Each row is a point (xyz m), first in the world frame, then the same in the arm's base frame.
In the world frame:
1: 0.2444 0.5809 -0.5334
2: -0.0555 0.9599 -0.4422
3: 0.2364 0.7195 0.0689
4: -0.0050 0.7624 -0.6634
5: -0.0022 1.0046 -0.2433
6: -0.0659 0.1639 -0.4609
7: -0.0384 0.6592 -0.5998
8: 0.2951 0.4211 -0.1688
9: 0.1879 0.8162 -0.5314
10: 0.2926 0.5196 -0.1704
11: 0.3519 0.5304 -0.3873
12: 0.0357 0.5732 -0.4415
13: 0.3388 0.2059 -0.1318
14: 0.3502 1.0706 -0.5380
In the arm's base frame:
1: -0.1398 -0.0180 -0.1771
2: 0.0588 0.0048 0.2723
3: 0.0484 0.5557 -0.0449
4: -0.0133 -0.2055 0.0696
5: 0.0713 0.2135 0.2987
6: 0.2756 -0.1033 -0.4863
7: 0.0674 -0.1691 -0.0197
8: -0.0098 0.3219 -0.3464
9: -0.1520 -0.0099 0.0644
10: -0.0347 0.3303 -0.2514
11: -0.1691 0.1498 -0.2573
12: 0.0818 -0.0053 -0.1242
13: 0.0226 0.3479 -0.5652
14: -0.3677 0.0679 0.2607

